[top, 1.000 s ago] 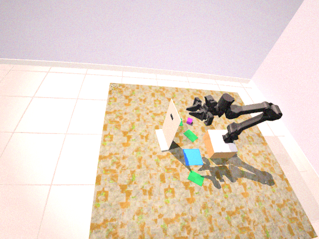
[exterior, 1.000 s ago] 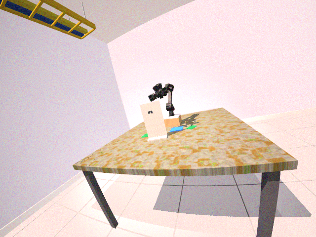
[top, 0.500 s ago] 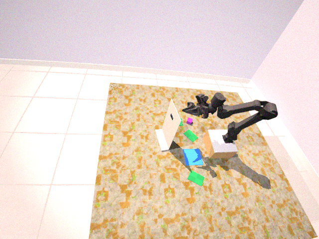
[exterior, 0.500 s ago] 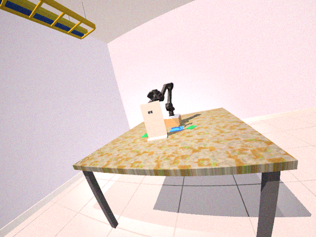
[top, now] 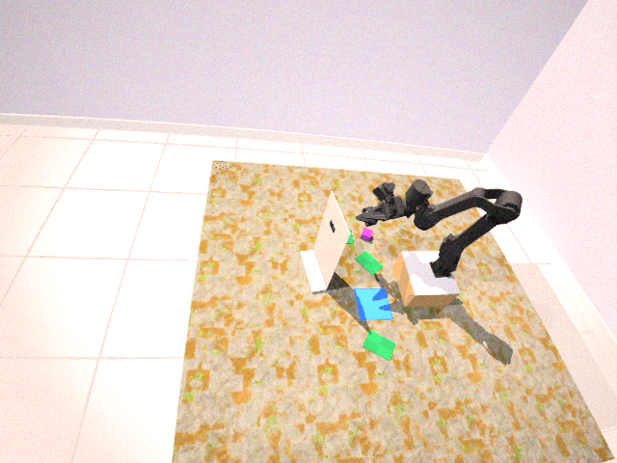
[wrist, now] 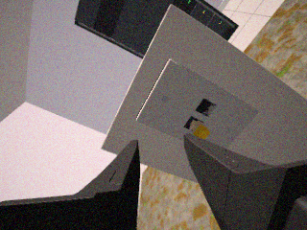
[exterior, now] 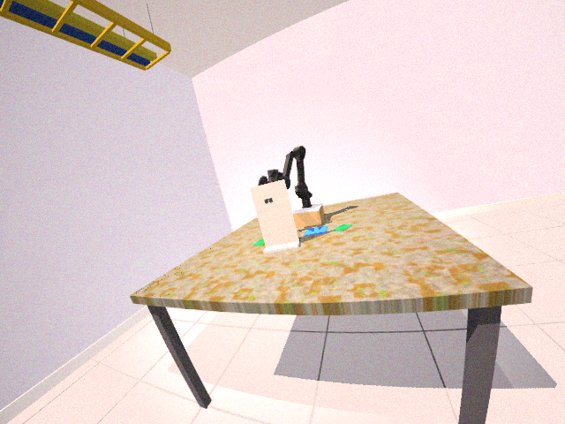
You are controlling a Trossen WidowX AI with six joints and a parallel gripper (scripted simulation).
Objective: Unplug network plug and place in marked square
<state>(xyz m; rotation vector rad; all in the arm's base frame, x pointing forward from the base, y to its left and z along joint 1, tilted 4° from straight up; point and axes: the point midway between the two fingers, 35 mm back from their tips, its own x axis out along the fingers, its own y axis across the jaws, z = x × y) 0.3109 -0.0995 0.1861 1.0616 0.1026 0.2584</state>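
The yellowish plug lies 60 mm ahead of my gripper tip, 50 mm below it and 10 mm to the left of it. From my gripper tip the other things lie so: blue marked square (280 mm below, 150 mm to the left, 100 mm behind); cream panel (140 mm below, 80 mm ahead).
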